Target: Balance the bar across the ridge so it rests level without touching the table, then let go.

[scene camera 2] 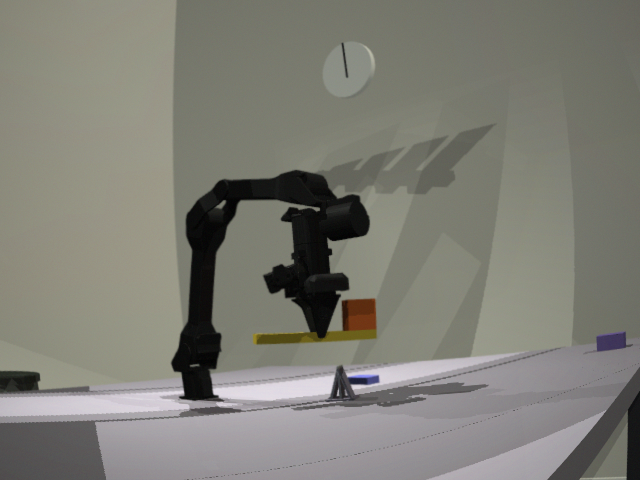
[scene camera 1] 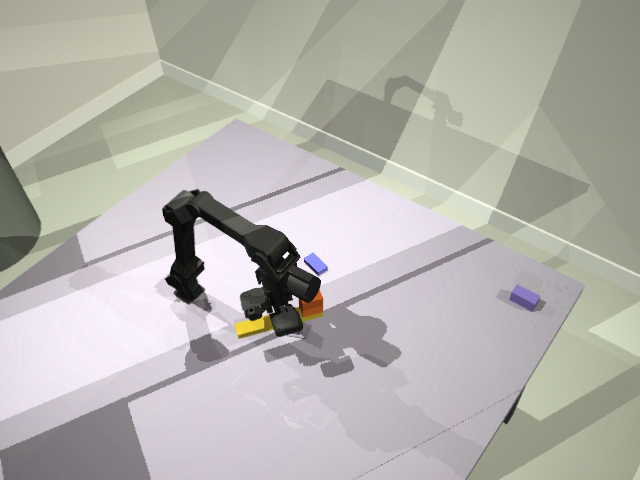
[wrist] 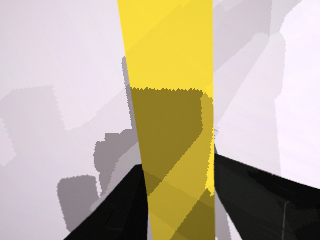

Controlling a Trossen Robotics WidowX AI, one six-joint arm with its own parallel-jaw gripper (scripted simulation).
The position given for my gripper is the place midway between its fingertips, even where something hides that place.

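Scene camera 1 shows a bar [scene camera 1: 247, 328] and my gripper [scene camera 1: 281, 319], which carries it. In scene camera 2 the gripper [scene camera 2: 318, 337] is visible with the bar [scene camera 2: 359, 315]. The wrist view shows the bar [wrist: 169, 58] and the gripper [wrist: 176, 167] too.
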